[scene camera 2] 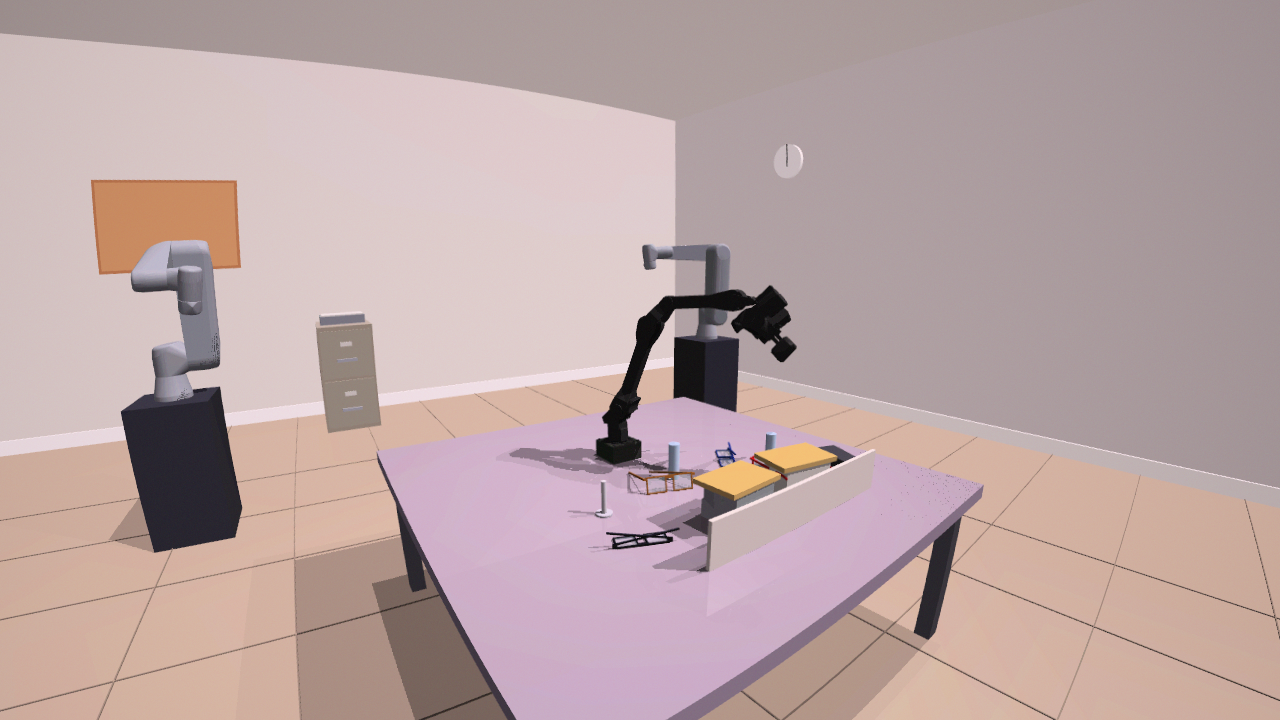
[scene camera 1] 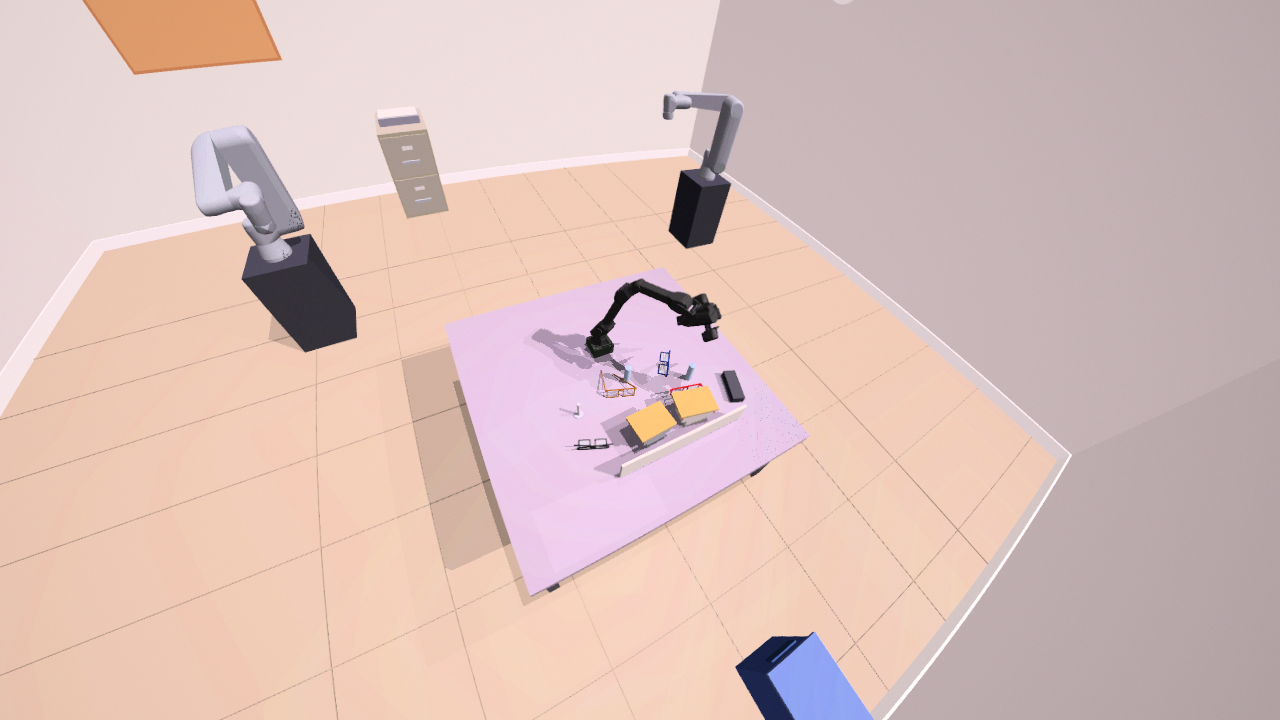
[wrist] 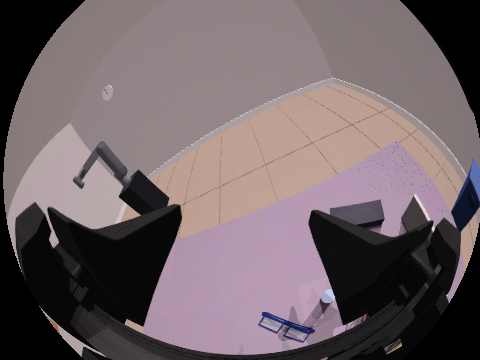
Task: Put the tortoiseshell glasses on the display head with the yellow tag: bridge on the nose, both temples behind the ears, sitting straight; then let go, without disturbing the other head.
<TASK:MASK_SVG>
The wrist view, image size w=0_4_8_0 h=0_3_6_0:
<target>my gripper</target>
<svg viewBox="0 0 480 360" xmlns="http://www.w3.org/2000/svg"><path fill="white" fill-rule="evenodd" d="M15 217L17 257L37 304L81 343L103 353L83 347L84 360L403 360L448 307L447 295L460 260L461 232L447 219L436 225L428 241L433 220L404 235L389 237L313 209L309 232L332 285L341 321L345 325L365 313L368 319L307 347L259 355L217 355L164 343L124 324L128 319L144 327L153 292L183 220L180 205L168 205L100 229L83 227L49 207L48 216L59 239L55 248L49 243L52 231L39 205L32 203ZM401 340L403 347L399 347L391 353L385 353L385 347L395 343L396 340Z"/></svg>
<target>black case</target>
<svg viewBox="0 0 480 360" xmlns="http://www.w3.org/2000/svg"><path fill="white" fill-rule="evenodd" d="M385 220L381 200L372 200L356 205L343 205L343 207L329 208L332 216L339 217L339 219L343 219L347 223L349 221L351 224L359 225L361 228L375 227L375 225L377 227L377 225L383 224Z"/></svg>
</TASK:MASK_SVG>
